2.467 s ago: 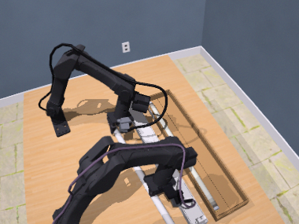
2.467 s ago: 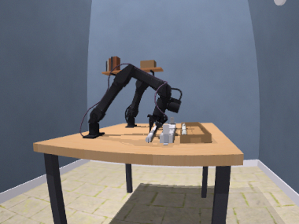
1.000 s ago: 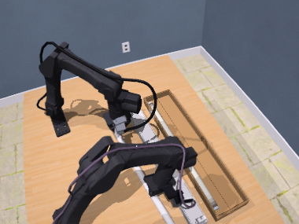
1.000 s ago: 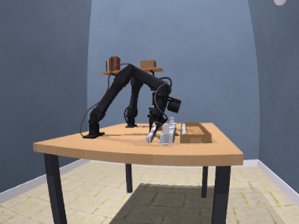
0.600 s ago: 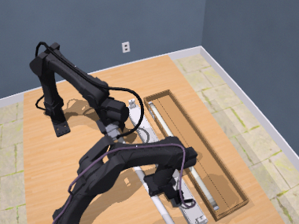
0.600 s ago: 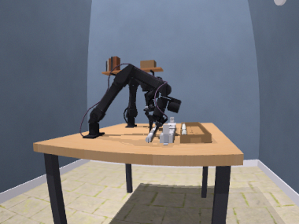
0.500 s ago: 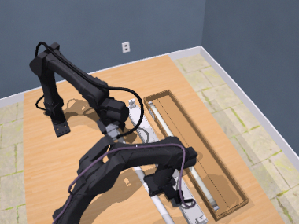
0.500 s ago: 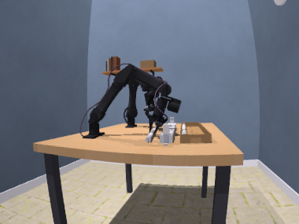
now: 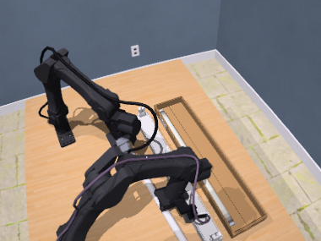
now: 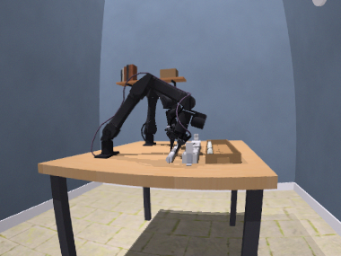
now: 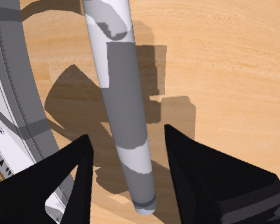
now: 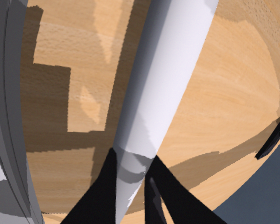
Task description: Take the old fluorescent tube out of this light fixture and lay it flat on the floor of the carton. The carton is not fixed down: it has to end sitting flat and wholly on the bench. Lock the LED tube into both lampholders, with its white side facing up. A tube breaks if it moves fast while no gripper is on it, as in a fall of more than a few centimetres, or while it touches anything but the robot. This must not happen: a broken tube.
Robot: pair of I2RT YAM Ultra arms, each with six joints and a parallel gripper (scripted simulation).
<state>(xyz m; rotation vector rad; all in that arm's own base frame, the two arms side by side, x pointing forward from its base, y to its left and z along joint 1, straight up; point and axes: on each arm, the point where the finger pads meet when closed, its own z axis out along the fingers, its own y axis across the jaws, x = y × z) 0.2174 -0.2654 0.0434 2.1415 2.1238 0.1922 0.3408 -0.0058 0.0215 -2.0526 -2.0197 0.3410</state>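
My right hand is 17 cm to the left of the lampholder, 12 cm short of it and 5 cm below it. Also, from my right hand: light fixture (13 cm to the left, 7 cm ahead, 3 cm above); then LED tube (12 cm to the left, 3 cm behind, 1 cm below); then old fluorescent tube (16 cm to the left, 16 cm ahead).
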